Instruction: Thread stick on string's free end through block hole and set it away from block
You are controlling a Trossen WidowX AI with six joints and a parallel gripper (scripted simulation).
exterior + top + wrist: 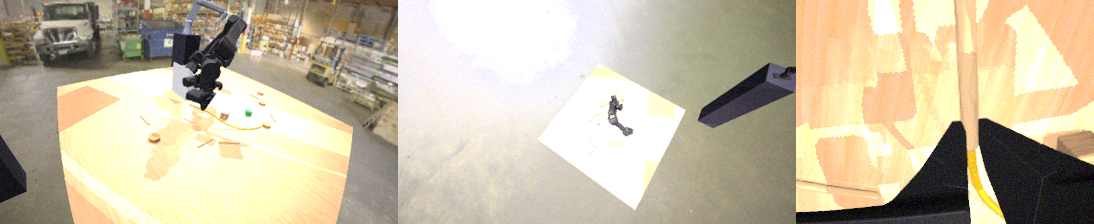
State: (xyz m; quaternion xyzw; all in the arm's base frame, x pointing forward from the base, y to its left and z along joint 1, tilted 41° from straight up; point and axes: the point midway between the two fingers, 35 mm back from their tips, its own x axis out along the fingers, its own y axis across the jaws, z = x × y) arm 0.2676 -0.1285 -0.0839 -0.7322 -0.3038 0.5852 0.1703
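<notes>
Now: the wooden block 40 mm ahead of my gripper tip, 110 mm to the left of it and 40 mm below it. From my gripper tip the other things lie so: green object (90 mm ahead, 230 mm to the left, 50 mm below); then thin wooden stick (10 mm behind); then round wooden button (200 mm ahead, 220 mm to the left, 50 mm below).
</notes>
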